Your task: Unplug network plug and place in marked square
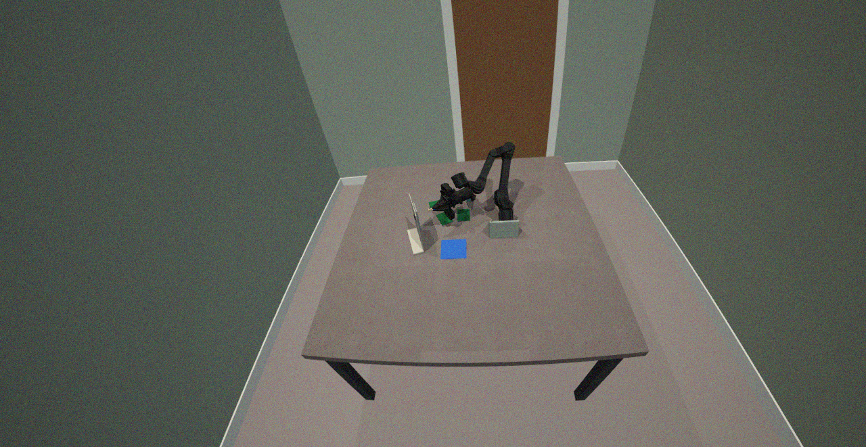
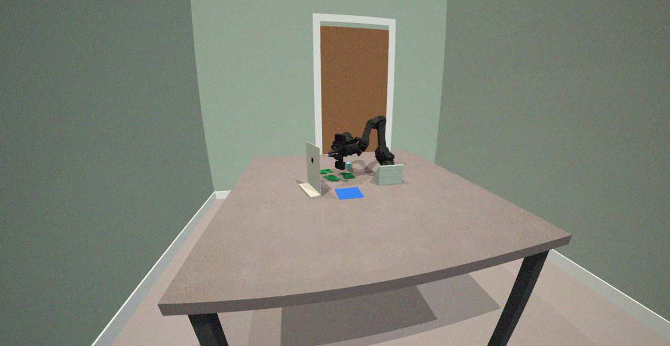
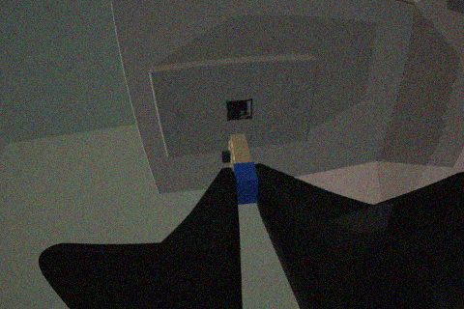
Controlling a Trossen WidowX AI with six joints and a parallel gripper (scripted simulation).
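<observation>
Now: gripper tip 10 cm past the blue marked square, 9 cm to the right of it and 17 cm above it. Round my gripper tip: upright panel: 8 cm ahead, 5 cm to the left, 7 cm below; then network plug: 1 cm ahead.
</observation>
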